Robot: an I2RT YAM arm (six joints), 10 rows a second.
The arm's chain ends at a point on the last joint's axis. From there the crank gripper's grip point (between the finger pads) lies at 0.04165 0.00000 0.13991 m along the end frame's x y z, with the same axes.
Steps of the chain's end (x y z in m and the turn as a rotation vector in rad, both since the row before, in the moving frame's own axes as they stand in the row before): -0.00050 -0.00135 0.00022 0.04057 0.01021 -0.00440; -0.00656 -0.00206 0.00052 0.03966 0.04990 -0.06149; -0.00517 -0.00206 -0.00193 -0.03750 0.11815 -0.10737; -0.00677 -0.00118 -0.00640 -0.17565 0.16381 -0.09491; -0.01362 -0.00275 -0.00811 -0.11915 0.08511 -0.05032; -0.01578 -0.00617 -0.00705 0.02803 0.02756 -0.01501; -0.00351 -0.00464 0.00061 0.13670 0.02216 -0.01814; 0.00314 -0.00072 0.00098 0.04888 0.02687 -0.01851
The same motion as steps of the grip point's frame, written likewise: 0.00091 -0.00720 -0.00033 0.04057 0.01021 -0.00440; 0.00011 -0.01033 -0.00189 0.03966 0.04990 -0.06149; 0.01104 -0.00227 -0.00782 -0.03750 0.11815 -0.10737; 0.01631 0.01754 -0.01681 -0.17565 0.16381 -0.09491; -0.00154 0.01126 -0.01301 -0.11915 0.08511 -0.05032; -0.01198 -0.01073 -0.00831 0.02803 0.02756 -0.01501; -0.00061 -0.02442 -0.00170 0.13670 0.02216 -0.01814; 0.00681 -0.00833 -0.00037 0.04888 0.02687 -0.01851
